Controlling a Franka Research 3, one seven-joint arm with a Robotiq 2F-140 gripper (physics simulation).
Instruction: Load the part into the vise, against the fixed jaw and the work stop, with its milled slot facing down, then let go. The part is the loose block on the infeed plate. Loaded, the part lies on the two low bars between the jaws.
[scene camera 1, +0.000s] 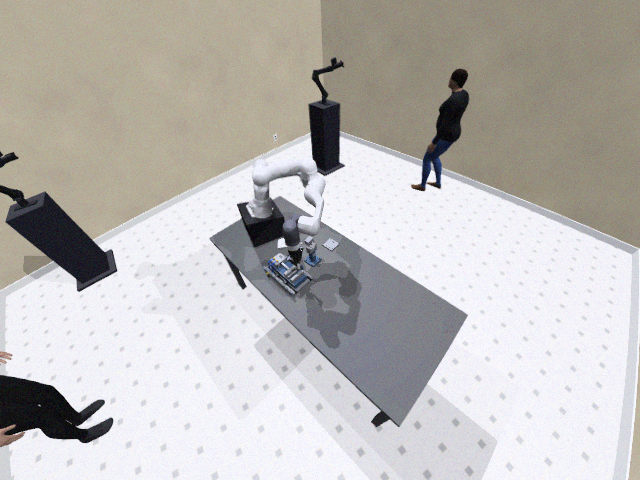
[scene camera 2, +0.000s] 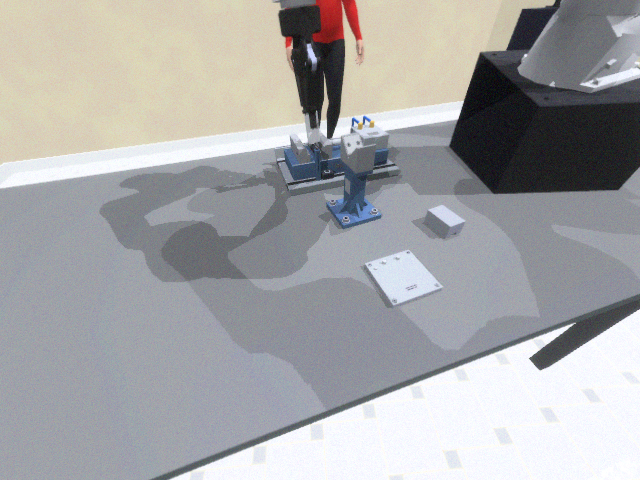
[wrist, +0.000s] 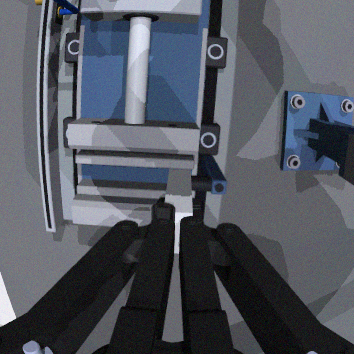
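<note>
The part, a plain grey block, lies on the table top beside the infeed plate, not on it. The blue vise stands at the back, and nothing lies between its jaws. My gripper is shut and empty. It points straight down, with its light-grey fingertips at the fixed jaw, close to the blue work stop. The moving jaw stands apart from the fixed jaw.
A blue pedestal with a grey head stands just in front of the vise. The arm's black base box is at the right. One person stands behind the table; another person is out on the floor.
</note>
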